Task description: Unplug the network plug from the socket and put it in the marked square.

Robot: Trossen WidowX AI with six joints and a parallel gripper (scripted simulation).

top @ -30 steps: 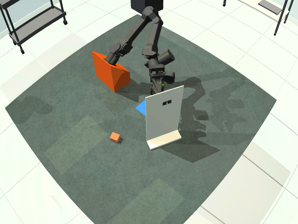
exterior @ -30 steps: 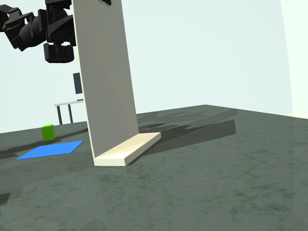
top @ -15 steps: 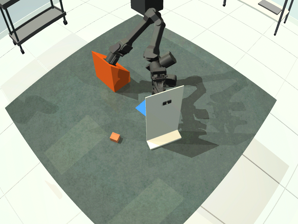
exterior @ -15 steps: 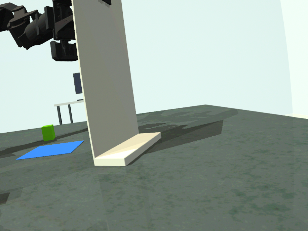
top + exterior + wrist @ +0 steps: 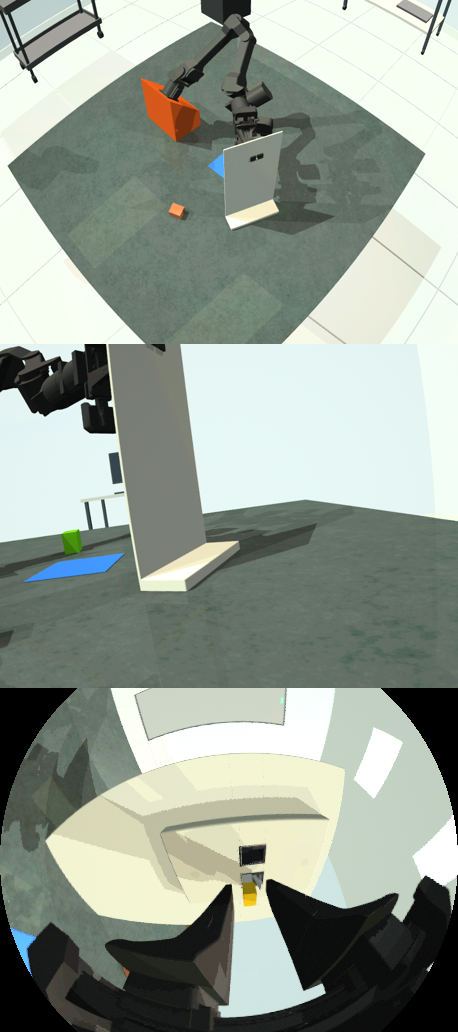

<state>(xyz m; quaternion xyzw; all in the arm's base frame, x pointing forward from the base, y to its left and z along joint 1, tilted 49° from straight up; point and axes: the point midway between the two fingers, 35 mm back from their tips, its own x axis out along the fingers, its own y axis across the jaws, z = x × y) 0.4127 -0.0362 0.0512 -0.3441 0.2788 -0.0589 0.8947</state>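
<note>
My gripper tip is 16 cm past the blue marked square, 7 cm to the right of it and 28 cm above it. The rest, counted from my gripper tip: upright panel: 3 cm ahead, 11 cm below; network plug: right at my gripper tip.
</note>
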